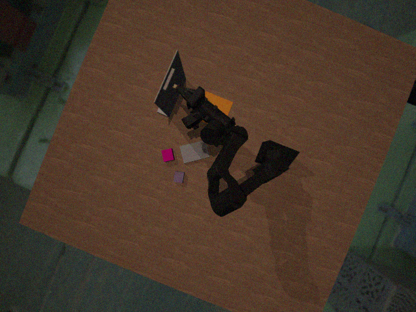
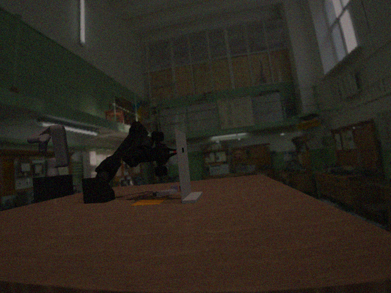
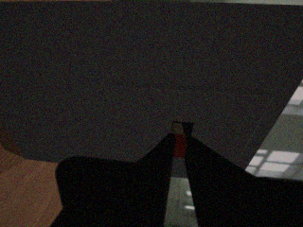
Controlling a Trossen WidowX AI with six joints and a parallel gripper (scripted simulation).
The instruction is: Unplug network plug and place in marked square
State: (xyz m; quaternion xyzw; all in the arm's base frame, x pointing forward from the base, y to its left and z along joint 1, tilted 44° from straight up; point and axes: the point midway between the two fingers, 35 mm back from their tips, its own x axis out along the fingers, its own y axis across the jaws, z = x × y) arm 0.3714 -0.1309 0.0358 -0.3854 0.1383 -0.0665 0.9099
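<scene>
The orange marked square lies 130 mm behind my gripper tip, 10 mm to the right of it and 190 mm below it. Round my gripper tip: network plug 10 mm ahead; upright grey panel 30 mm ahead, 70 mm below; grey flat plate 120 mm behind, 180 mm to the left, 190 mm below.
</scene>
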